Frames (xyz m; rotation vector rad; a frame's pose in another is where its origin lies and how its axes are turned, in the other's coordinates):
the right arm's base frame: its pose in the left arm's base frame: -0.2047 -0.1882 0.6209 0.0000 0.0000 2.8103
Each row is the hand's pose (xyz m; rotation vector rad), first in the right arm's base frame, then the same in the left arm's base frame.
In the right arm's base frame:
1: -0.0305 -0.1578 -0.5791 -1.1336 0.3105 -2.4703
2: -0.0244 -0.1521 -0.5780 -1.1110 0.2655 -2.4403
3: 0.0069 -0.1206 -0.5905 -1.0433 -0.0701 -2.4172
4: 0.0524 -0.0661 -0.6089 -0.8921 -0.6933 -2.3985
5: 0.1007 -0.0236 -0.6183 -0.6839 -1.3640 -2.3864
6: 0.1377 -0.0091 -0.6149 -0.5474 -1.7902 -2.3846
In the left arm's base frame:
1: -0.1245 -0.0489 0.0418 -0.3647 -0.7890 0.1094
2: -0.1322 -0.0523 0.0429 -0.3324 -0.7858 0.1508
3: -0.1720 -0.0719 0.0304 -0.0778 -0.7866 0.2084
4: -0.2328 -0.1087 0.0120 0.4056 -0.7513 0.1955
5: -0.2922 -0.1331 0.0026 0.9068 -0.6618 0.0307
6: -0.3320 -0.1348 0.0060 1.1908 -0.5935 -0.1625

